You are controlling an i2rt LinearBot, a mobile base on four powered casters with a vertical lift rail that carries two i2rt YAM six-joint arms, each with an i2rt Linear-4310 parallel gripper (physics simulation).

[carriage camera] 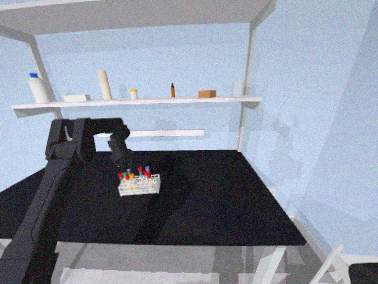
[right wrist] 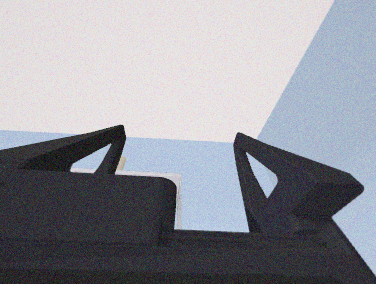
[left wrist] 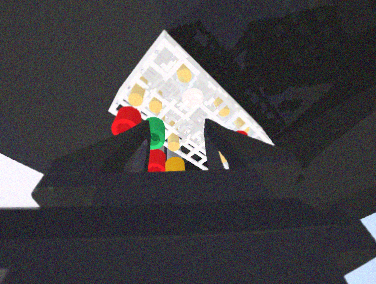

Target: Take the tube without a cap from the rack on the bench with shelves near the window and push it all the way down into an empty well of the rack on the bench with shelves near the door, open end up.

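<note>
A white wire-like rack [carriage camera: 140, 193] [left wrist: 135, 75] stands on the black bench top [carriage camera: 215, 210]. It holds several tubes with red, green, yellow and purple caps; a green cap [left wrist: 157, 132], a red cap [left wrist: 126, 121] and a yellow cap [left wrist: 175, 164] show in the left wrist view. A grey-topped tube [carriage camera: 129, 171] shows at the back of the rack, too small to tell if it is uncapped. My left gripper [carriage camera: 122, 166] [left wrist: 177, 126] is partly open and empty, over the rack's back left part, close to the caps. My right gripper [right wrist: 180, 135] is wide open and empty, away from the rack.
A shelf [carriage camera: 150, 102] behind the bench holds a white bottle [carriage camera: 38, 91] with a blue lid, a beige cylinder [carriage camera: 104, 85], a yellow-lidded jar [carriage camera: 133, 94], a small amber bottle [carriage camera: 173, 91] and a brown box [carriage camera: 206, 94]. Another shelf [carriage camera: 150, 20] is above.
</note>
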